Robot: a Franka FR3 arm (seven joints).
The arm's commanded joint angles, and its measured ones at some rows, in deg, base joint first. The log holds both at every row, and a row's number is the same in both.
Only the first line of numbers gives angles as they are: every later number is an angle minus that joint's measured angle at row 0.
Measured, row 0:
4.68, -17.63, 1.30, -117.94, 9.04, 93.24, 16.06
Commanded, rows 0 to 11:
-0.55, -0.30, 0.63, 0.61, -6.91, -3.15, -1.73
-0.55, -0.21, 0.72, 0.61, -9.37, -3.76, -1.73
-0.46, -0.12, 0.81, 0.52, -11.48, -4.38, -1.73
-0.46, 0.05, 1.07, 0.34, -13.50, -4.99, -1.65
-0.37, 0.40, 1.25, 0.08, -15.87, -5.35, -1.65
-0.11, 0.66, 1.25, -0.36, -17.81, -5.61, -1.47
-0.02, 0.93, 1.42, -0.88, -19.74, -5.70, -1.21
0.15, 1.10, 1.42, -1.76, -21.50, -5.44, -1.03
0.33, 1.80, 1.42, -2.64, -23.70, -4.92, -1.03
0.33, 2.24, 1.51, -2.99, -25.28, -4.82, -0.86
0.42, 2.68, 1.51, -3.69, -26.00, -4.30, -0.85
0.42, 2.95, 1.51, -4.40, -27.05, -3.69, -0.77
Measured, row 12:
0.19, 1.93, 1.18, -2.39, -23.46, -4.79, -0.83
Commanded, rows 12 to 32:
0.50, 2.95, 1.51, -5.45, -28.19, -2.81, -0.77
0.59, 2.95, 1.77, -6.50, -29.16, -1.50, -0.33
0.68, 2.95, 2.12, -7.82, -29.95, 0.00, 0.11
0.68, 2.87, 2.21, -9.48, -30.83, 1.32, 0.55
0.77, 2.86, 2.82, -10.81, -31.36, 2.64, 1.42
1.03, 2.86, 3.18, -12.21, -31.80, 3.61, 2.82
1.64, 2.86, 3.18, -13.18, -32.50, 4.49, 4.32
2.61, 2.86, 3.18, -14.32, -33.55, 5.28, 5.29
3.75, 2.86, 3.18, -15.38, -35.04, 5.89, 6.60
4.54, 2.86, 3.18, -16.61, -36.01, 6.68, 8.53
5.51, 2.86, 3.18, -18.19, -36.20, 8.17, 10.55
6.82, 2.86, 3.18, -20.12, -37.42, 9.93, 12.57
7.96, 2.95, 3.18, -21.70, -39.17, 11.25, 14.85
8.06, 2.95, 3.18, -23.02, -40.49, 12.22, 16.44
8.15, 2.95, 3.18, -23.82, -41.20, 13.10, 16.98
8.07, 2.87, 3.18, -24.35, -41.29, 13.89, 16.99
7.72, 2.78, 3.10, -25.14, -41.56, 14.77, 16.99
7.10, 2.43, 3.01, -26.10, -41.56, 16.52, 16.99
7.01, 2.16, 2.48, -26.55, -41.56, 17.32, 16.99
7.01, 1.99, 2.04, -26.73, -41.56, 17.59, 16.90
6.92, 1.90, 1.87, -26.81, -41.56, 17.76, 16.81
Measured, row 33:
7.62, 4.08, 2.49, -24.36, -40.34, 15.36, 16.20
